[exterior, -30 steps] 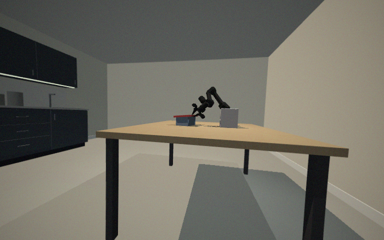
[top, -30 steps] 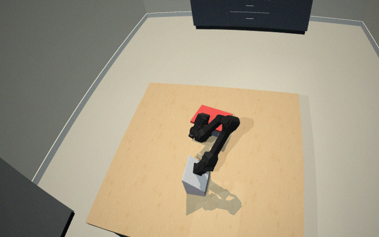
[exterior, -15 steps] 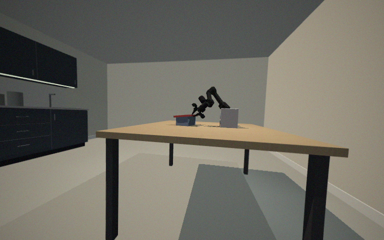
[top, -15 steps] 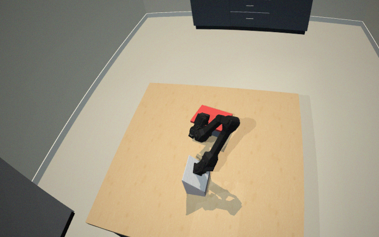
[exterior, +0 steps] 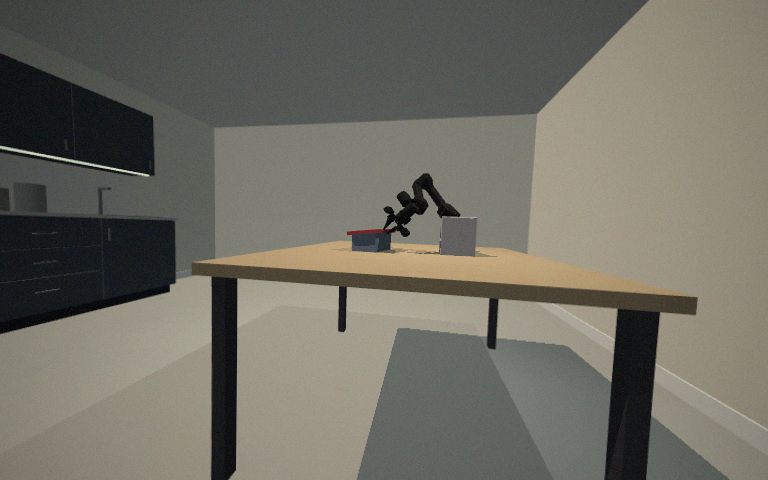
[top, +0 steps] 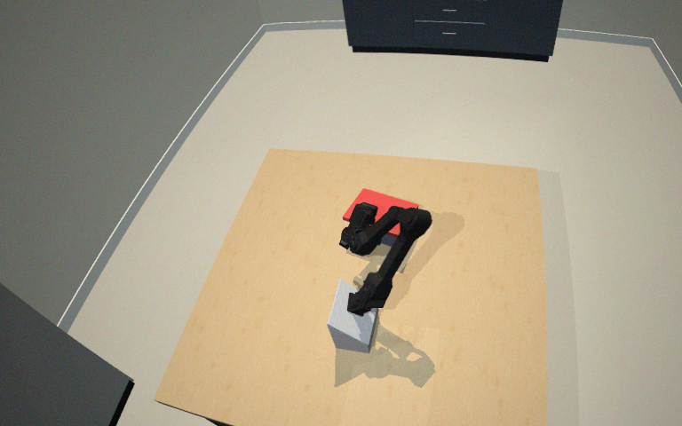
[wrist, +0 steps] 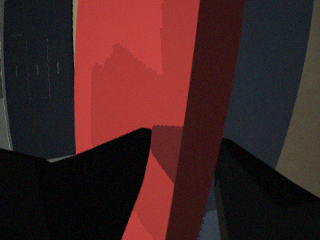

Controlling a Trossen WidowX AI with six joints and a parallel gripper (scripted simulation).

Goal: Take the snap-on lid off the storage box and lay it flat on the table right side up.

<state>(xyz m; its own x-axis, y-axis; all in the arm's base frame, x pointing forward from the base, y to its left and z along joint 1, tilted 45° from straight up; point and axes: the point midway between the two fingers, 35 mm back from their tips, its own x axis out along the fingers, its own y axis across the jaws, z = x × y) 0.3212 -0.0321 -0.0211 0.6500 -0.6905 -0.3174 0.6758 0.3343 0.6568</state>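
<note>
Right now my gripper tip is 7 cm short of the red lid and 3 cm to the left of it. Round my gripper tip: storage box (7 cm ahead, 6 cm below, 2 cm to the right).
</note>
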